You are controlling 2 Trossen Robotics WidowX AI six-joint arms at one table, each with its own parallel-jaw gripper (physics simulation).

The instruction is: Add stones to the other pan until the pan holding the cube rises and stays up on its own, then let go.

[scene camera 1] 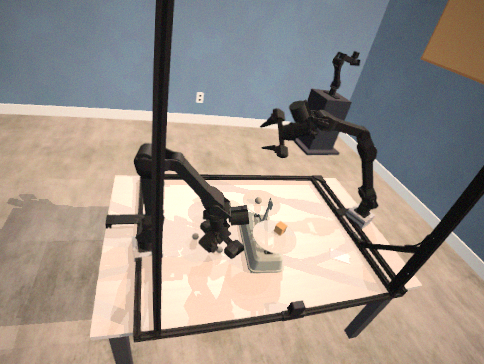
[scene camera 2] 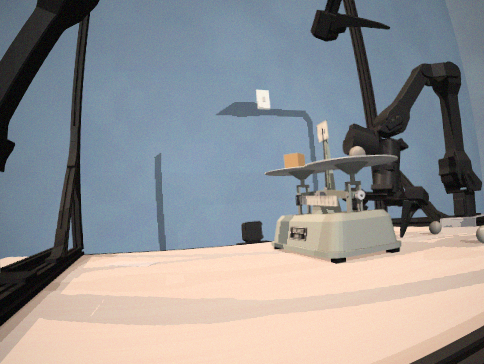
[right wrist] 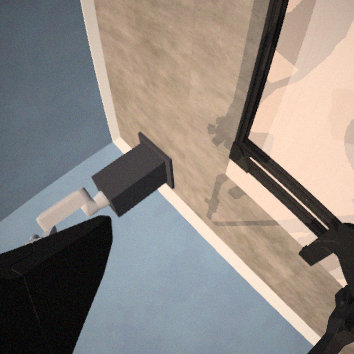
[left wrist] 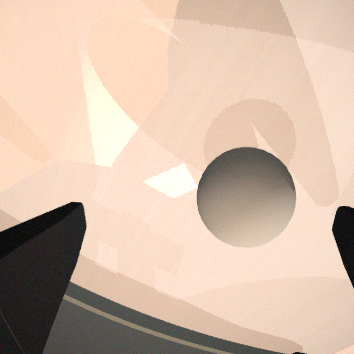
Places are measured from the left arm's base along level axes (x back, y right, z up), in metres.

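Where they show: left gripper, between the fingertips: (scene camera 1: 223,250) (left wrist: 215,218); right gripper, between the fingertips: (scene camera 1: 260,137) (right wrist: 230,233); left arm's base, origin of its link: (scene camera 1: 147,244) (scene camera 2: 465,216); right arm's base, origin of its link: (scene camera 1: 362,212).
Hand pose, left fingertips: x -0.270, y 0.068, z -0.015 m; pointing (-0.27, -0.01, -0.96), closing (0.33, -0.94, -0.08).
Things, the pixels of their centre, and the offset from my left fingertips. "spot": a spot on its surface instead.
- orange cube, middle of its body: (scene camera 2: 294,162) (scene camera 1: 280,228) dx -0.157, dy +0.075, dz +0.164 m
- grey-green balance scale, middle of its body: (scene camera 2: 324,186) (scene camera 1: 265,224) dx -0.150, dy -0.002, dz +0.110 m
- round grey stone, middle of its body: (scene camera 2: 357,154) (scene camera 1: 258,200) dx -0.150, dy -0.092, dz +0.151 m
- small black box, a spot on its surface: (scene camera 2: 251,232) spot: dx -0.155, dy +0.284, dz +0.022 m
The orange cube (scene camera 1: 281,228) (scene camera 2: 294,160) sits on one pan of the grey-green balance scale (scene camera 1: 265,263) (scene camera 2: 340,232); its pan looks lower in scene camera 2. One round grey stone (scene camera 1: 258,200) (scene camera 2: 357,151) sits on the other pan. My left gripper (scene camera 1: 220,246) (left wrist: 215,218) is open low over the table beside the scale. A stone (left wrist: 246,197) lies between its spread fingers, apart from both. Another stone (scene camera 1: 195,236) lies on the table farther left in scene camera 1. My right gripper (scene camera 1: 263,136) is open and empty, high above the table's far side; one finger shows in its wrist view.
A black frame (scene camera 1: 250,177) borders the white table, with an upright post (scene camera 1: 161,100) in front of the left arm. A small black box (scene camera 1: 296,308) (scene camera 2: 251,232) is at the table's near edge in scene camera 1. A dark pedestal (scene camera 1: 325,120) (right wrist: 132,180) stands beyond the table.
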